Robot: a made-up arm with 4 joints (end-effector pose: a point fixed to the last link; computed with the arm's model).
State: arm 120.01 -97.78 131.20 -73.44
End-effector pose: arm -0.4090 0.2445 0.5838 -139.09 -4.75 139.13
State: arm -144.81 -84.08 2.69 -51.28
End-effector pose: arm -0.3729 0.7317 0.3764 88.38 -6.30 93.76
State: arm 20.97 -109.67 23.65 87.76
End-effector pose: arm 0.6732 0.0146 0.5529 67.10 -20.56 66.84
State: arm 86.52 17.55 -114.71 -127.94
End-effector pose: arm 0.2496 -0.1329 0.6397 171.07 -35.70 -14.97
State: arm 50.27 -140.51 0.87 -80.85
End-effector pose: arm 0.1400 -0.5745 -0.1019 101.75 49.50 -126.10
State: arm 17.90 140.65 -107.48 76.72
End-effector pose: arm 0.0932 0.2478 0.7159 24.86 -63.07 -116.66
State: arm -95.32 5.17 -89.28 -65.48
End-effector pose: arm 0.2146 0.1887 0.8280 -0.20 -70.65 6.22
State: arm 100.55 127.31 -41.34 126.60
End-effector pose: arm -0.0899 -0.2998 0.4912 -37.33 -9.98 142.42
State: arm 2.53 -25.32 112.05 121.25
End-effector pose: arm 0.1868 0.4290 0.1900 -129.01 78.08 -22.04
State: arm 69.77 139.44 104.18 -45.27
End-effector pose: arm -0.0321 -0.1327 -0.4582 118.58 79.55 128.35
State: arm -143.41 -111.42 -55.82 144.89
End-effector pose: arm -0.3138 -0.0660 0.3171 105.41 -57.15 -68.69
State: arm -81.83 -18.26 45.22 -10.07
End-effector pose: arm -0.3955 0.7973 0.7139 13.84 -22.65 123.11
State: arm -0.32 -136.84 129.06 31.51
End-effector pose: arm -0.2036 -0.3783 0.7226 -128.62 -56.52 -166.54
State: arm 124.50 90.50 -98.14 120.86
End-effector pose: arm -0.1958 -0.0265 0.4325 9.41 30.02 150.31
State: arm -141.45 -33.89 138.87 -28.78
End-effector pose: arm 0.0043 -0.3878 0.8913 -37.32 -46.15 -56.20
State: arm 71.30 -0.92 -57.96 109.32
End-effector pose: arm -0.0059 -0.3434 0.0281 178.58 69.89 49.40
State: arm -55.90 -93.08 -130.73 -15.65
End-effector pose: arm 0.0100 -0.3393 -0.1616 -76.84 48.00 -103.98
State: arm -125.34 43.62 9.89 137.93
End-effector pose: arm -0.1790 0.2706 0.1279 -132.23 23.40 -17.49
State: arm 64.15 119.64 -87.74 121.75
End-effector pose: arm 0.0373 -0.1718 0.5311 -1.97 2.09 -155.34
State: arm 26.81 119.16 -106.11 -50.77
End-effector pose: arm 0.3393 0.6280 0.4269 165.81 -8.81 73.42
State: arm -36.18 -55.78 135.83 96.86
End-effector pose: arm -0.3206 0.3844 0.4341 -49.59 38.84 119.86
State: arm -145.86 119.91 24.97 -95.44
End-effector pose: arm -0.6184 -0.1446 -0.0669 -62.36 27.50 -118.58
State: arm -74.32 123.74 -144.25 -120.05
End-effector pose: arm -0.3663 0.2212 0.0109 101.92 46.39 128.22
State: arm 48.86 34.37 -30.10 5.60
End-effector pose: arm 0.4638 -0.6772 0.6220 -29.91 -11.61 -77.34
